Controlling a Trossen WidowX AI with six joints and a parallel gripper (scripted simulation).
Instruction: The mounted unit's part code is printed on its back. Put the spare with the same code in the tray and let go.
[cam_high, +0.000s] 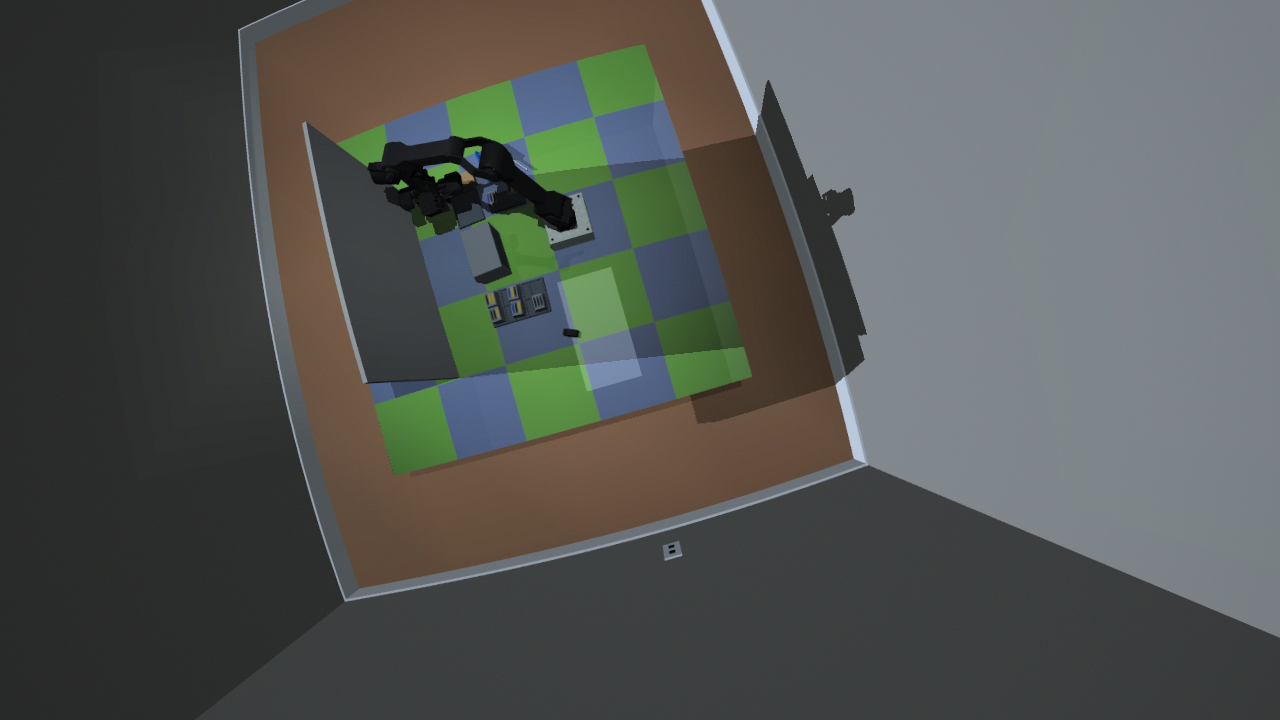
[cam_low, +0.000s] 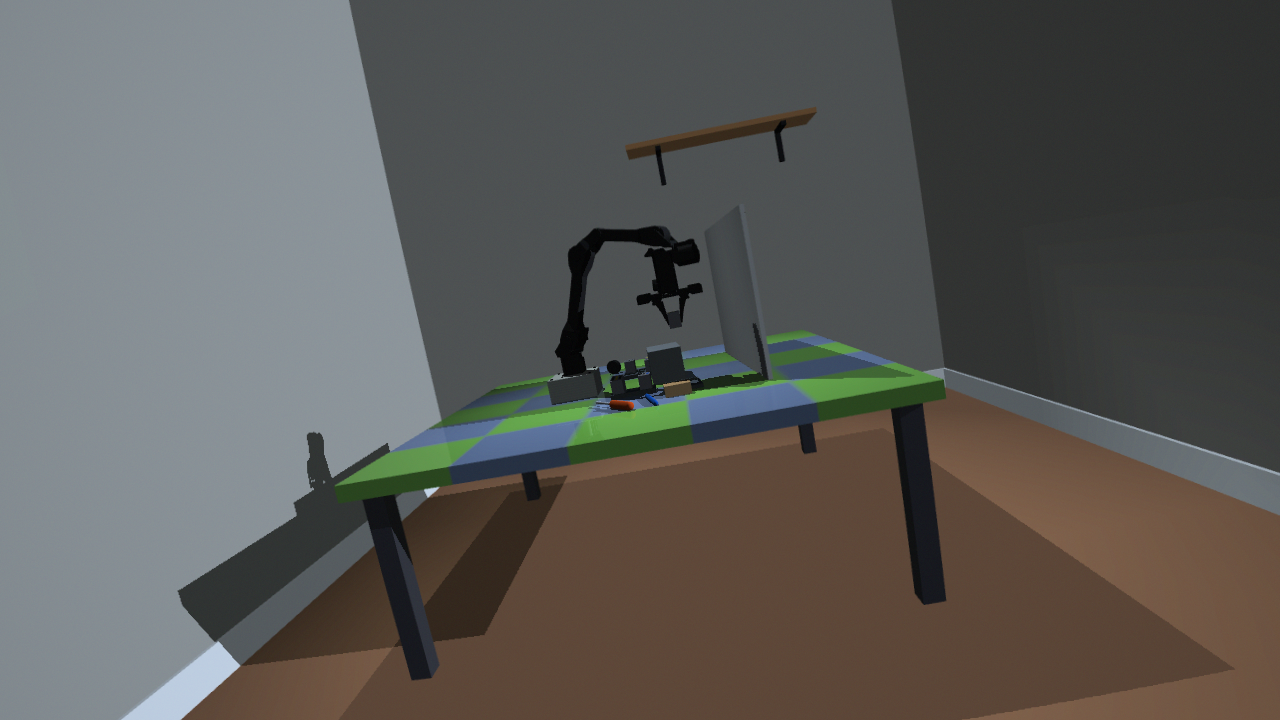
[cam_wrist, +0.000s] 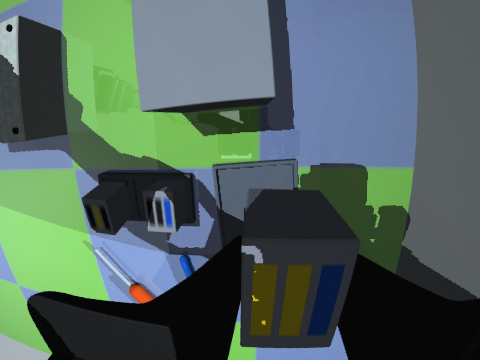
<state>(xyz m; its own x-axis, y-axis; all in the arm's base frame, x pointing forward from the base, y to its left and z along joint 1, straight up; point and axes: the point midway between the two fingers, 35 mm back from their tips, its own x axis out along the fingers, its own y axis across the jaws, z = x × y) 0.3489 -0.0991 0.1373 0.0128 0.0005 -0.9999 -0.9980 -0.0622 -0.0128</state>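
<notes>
My gripper tip is now 6 cm to the left of the flat grey tray and 17 cm above it. Also, from my gripper tip: dark spare module: 2 cm above; then brown box: 1 cm behind, 16 cm to the right, 16 cm below; then grey mounted unit: 7 cm behind, 15 cm to the left, 12 cm below.
</notes>
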